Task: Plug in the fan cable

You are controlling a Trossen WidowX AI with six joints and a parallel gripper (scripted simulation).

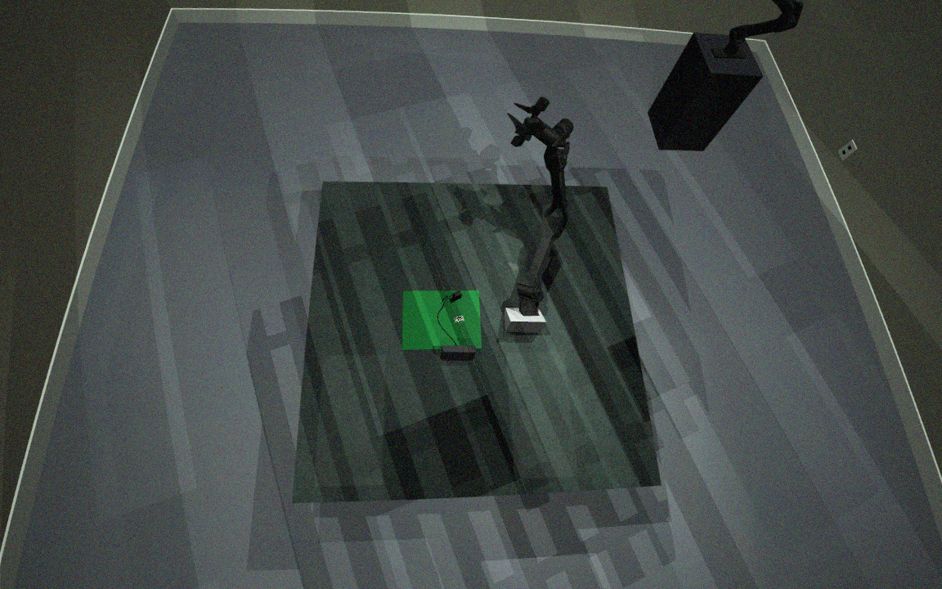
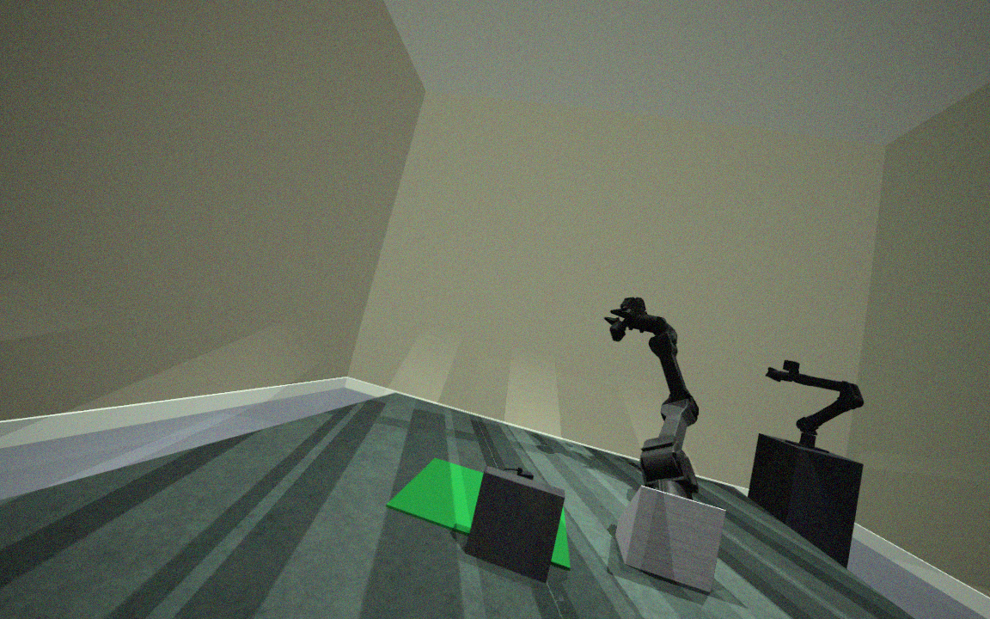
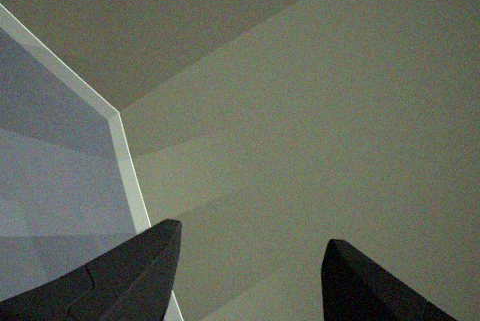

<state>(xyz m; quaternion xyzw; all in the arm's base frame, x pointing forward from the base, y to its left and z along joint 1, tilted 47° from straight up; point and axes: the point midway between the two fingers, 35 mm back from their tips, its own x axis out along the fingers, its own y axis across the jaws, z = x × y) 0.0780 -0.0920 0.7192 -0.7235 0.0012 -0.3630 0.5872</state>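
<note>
The dark plug is 190 mm ahead of my gripper tip, 520 mm to the left of it and 470 mm below it. Also, from my gripper tip: grey four-pin header 190 mm ahead, 610 mm to the left, 490 mm below; green board 260 mm ahead, 600 mm to the left, 510 mm below; black cable 210 mm ahead, 530 mm to the left, 460 mm below.
</note>
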